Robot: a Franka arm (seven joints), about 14 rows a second.
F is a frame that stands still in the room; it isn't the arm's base.
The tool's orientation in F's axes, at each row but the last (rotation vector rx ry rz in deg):
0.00, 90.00, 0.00
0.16, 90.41, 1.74
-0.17, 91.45, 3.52
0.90, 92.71, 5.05
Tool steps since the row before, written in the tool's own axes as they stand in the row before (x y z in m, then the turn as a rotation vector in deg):
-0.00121, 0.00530, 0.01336, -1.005, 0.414, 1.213
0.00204, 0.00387, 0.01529, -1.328, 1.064, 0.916
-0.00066, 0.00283, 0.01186, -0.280, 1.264, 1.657
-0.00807, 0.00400, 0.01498, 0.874, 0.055, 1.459
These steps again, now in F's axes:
0.01336, 0.00530, 0.00121, 1.213, 0.414, 1.005
0.01520, 0.00418, -0.00207, 0.907, 1.052, 1.344
0.01175, 0.00329, 0.00047, 1.611, 1.320, 0.286
0.01517, 0.00418, 0.00761, 1.410, 0.180, -0.935

